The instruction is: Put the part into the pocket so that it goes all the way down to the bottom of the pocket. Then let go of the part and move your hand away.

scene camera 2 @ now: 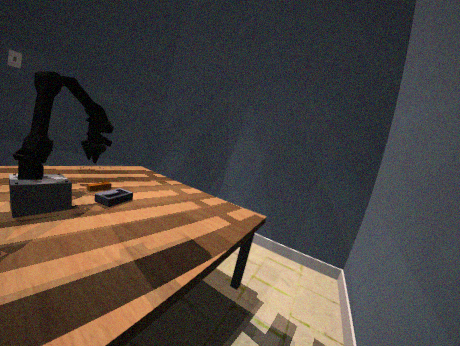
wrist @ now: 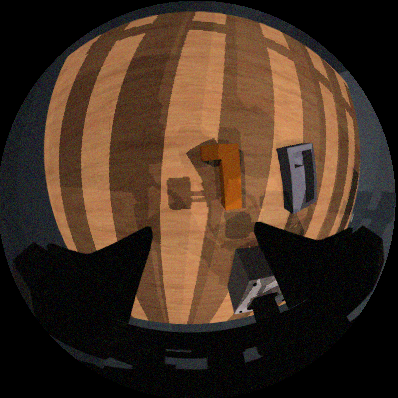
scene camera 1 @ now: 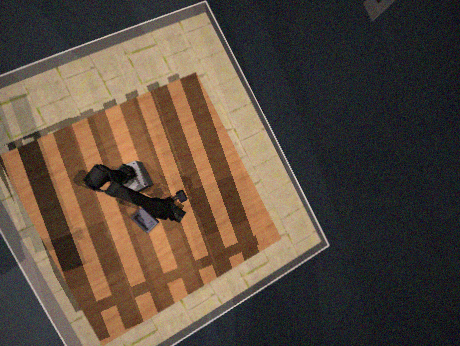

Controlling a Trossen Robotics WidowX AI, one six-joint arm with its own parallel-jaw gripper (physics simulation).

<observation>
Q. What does the orange L-shaped block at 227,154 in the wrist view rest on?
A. The table.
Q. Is the gripper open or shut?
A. Open.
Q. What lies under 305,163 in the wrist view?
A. A dark grey pocket block.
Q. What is the gripper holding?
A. Nothing.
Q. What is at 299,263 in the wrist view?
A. The gripper.
</observation>
